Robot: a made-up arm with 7 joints. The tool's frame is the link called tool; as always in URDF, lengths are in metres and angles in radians.
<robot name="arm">
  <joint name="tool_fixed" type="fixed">
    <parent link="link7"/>
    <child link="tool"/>
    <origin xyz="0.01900 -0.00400 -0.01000" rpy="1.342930 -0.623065 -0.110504"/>
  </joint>
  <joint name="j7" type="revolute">
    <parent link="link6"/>
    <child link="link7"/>
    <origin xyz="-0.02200 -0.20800 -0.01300" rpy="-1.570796 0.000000 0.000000"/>
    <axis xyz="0 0 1"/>
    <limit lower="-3.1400" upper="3.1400" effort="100" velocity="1.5"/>
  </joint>
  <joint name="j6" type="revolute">
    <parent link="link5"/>
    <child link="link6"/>
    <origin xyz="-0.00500 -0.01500 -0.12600" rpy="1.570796 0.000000 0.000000"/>
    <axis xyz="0 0 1"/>
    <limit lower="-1.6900" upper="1.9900" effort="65" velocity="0.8"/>
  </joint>
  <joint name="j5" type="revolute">
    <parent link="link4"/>
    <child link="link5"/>
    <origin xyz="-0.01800 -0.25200 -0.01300" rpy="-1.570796 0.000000 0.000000"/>
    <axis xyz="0 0 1"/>
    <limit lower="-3.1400" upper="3.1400" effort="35" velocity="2.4"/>
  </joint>
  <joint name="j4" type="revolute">
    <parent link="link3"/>
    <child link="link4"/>
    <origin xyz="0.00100 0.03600 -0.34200" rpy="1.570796 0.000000 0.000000"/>
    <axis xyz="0 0 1"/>
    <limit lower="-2.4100" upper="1.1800" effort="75" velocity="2.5"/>
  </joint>
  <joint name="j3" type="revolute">
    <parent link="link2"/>
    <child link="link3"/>
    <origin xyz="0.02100 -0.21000 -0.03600" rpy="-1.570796 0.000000 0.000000"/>
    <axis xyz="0 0 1"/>
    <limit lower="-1.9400" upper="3.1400" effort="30" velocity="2.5"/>
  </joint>
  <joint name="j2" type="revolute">
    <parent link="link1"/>
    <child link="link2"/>
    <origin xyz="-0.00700 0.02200 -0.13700" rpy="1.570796 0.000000 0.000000"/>
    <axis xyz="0 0 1"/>
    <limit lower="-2.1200" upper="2.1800" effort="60" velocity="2.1"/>
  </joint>
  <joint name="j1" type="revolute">
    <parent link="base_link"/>
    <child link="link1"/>
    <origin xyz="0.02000 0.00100 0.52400" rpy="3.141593 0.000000 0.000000"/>
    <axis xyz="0 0 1"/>
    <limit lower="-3.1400" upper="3.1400" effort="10" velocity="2.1"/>
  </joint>
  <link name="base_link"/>
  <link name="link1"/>
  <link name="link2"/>
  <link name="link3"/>
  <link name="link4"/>
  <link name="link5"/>
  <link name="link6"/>
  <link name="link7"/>
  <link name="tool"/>
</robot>
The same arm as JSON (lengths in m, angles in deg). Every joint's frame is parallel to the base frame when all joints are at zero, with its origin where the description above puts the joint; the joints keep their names.
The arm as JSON. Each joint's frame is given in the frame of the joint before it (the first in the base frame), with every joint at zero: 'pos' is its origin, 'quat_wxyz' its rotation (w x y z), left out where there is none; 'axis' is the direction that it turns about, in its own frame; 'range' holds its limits. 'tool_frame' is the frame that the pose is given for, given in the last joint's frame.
{"length_unit": "m", "angle_unit": "deg", "joints": [
  {"joint": "j1", "pos": [0.02, 0.001, 0.524], "axis": [0.0, 0.0, -1.0], "range": [-179.91, 179.91]},
  {"joint": "j2", "pos": [-0.007, -0.022, 0.137], "axis": [0.0, 1.0, 0.0], "range": [-121.47, 124.9]},
  {"joint": "j3", "pos": [0.021, -0.036, 0.21], "axis": [0.0, 0.0, -1.0], "range": [-111.15, 179.91]},
  {"joint": "j4", "pos": [0.001, -0.036, 0.342], "axis": [0.0, 1.0, 0.0], "range": [-138.08, 67.61]},
  {"joint": "j5", "pos": [-0.018, -0.013, 0.252], "axis": [0.0, 0.0, -1.0], "range": [-179.91, 179.91]},
  {"joint": "j6", "pos": [-0.005, 0.015, 0.126], "axis": [0.0, 1.0, 0.0], "range": [-96.83, 114.02]},
  {"joint": "j7", "pos": [-0.022, -0.013, 0.208], "axis": [0.0, 0.0, -1.0], "range": [-179.91, 179.91]}
], "tool_frame": {"pos": [0.019, 0.004, 0.01], "quat_wxyz": [0.578031, -0.754619, 0.14925, 0.272313]}}

